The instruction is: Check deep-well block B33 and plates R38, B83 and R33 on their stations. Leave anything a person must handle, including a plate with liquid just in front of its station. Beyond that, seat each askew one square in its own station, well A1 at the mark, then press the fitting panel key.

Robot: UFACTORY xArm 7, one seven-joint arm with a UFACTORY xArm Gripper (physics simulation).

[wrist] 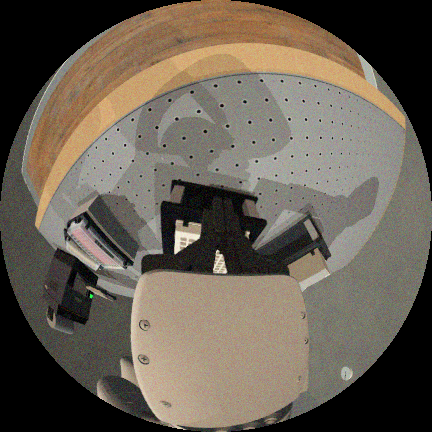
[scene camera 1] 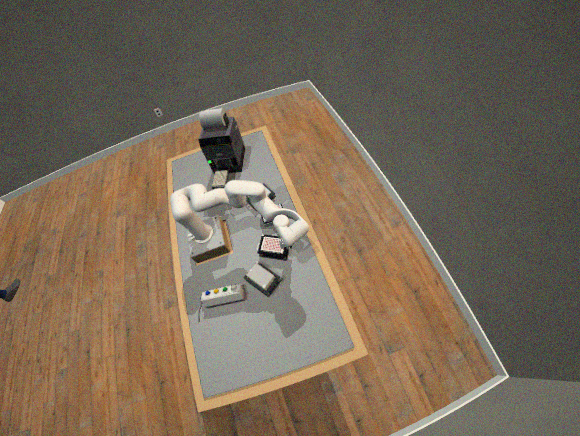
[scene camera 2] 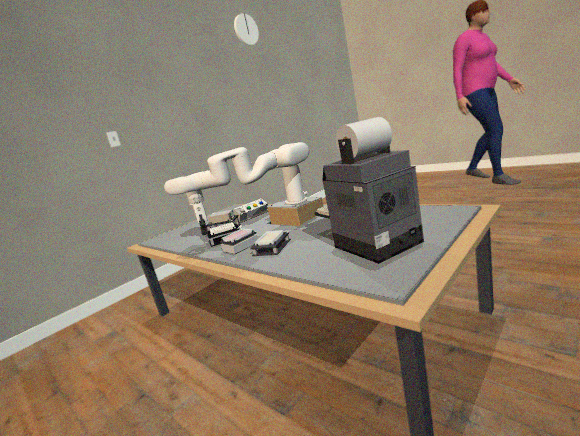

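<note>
My gripper point(wrist: 218, 208) point(scene camera 2: 203, 228) is shut and empty. It hangs low at the far edge of a deep block with pale wells point(wrist: 187, 238) point(scene camera 1: 272, 245) point(scene camera 2: 223, 227) that sits in a black station point(wrist: 168, 217). I cannot tell whether the fingers touch it. A pink-welled plate point(wrist: 93, 246) point(scene camera 2: 238, 236) lies on the side toward the machine, hidden under the arm in scene camera 1. A clear plate point(scene camera 2: 270, 239) lies beyond it. A pale plate point(scene camera 1: 261, 276) point(wrist: 308, 264) sits turned in its black station on the other side. The key panel point(scene camera 1: 222, 295) point(scene camera 2: 249, 208) has coloured keys.
A dark machine point(scene camera 1: 221, 144) point(scene camera 2: 372, 203) point(wrist: 66, 289) with a paper roll stands at one table end, with a plate on its tray point(scene camera 1: 220, 178). The arm's base block point(scene camera 1: 207, 246) point(scene camera 2: 294, 213) is beside the stations. A person in pink point(scene camera 2: 476, 86) walks behind the table.
</note>
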